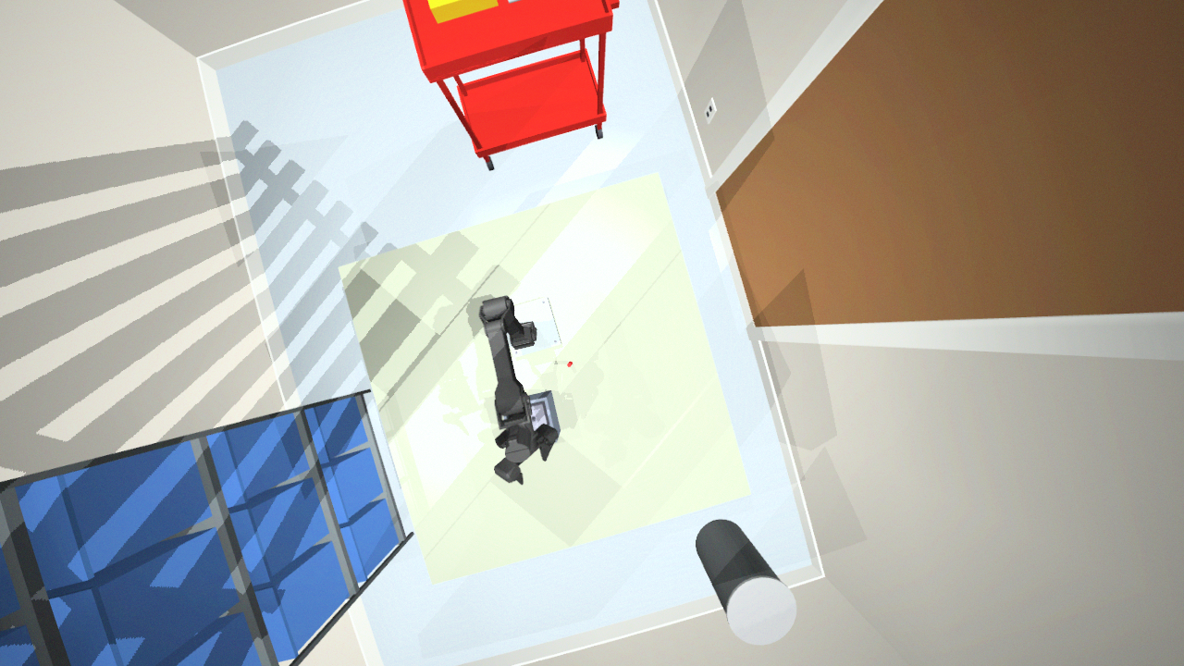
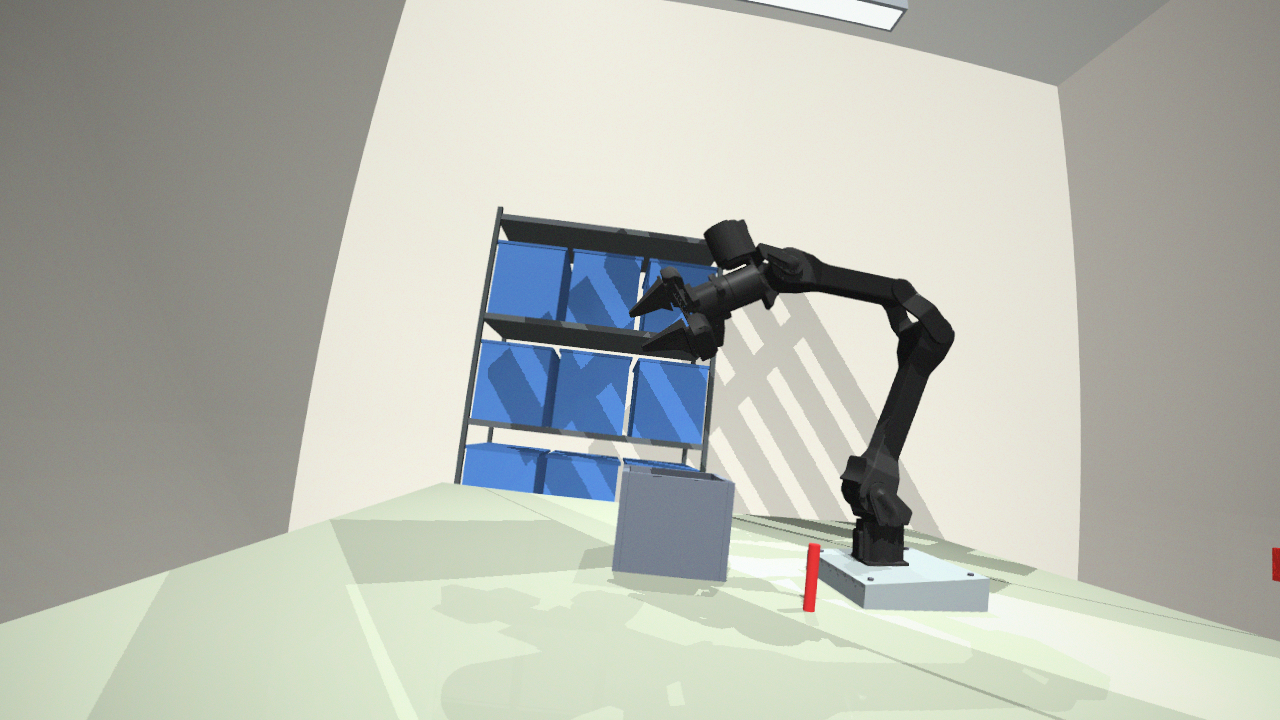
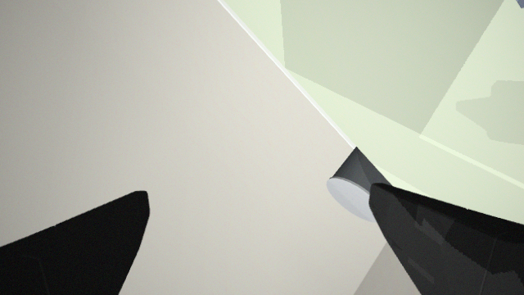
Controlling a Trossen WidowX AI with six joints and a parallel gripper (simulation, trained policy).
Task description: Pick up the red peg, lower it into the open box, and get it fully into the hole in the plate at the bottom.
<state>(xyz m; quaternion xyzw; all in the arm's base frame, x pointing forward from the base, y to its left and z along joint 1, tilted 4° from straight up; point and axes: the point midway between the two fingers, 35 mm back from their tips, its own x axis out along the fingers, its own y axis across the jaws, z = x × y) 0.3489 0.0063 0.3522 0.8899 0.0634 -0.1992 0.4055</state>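
My gripper tip is 26 cm past the red peg, 13 cm to the right of it and 31 cm above it.
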